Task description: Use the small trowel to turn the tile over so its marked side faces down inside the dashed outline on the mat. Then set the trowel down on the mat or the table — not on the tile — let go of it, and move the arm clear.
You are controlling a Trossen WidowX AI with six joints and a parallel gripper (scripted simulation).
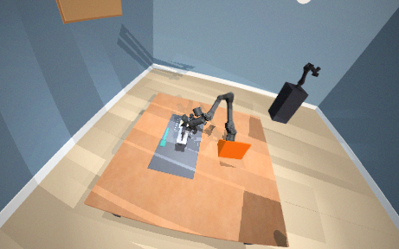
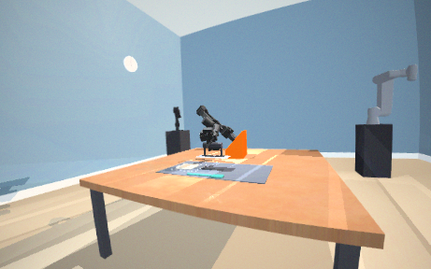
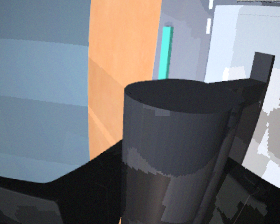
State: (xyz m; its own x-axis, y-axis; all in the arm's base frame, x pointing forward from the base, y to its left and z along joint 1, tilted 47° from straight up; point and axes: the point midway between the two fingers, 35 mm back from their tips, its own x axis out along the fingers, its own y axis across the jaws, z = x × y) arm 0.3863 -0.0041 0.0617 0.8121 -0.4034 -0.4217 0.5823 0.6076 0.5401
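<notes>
The grey mat lies 10 mm behind my gripper tip, 40 mm to the left of it and 140 mm below it. Round my gripper tip: flat teal tile 120 mm ahead, 60 mm to the left, 120 mm below.
</notes>
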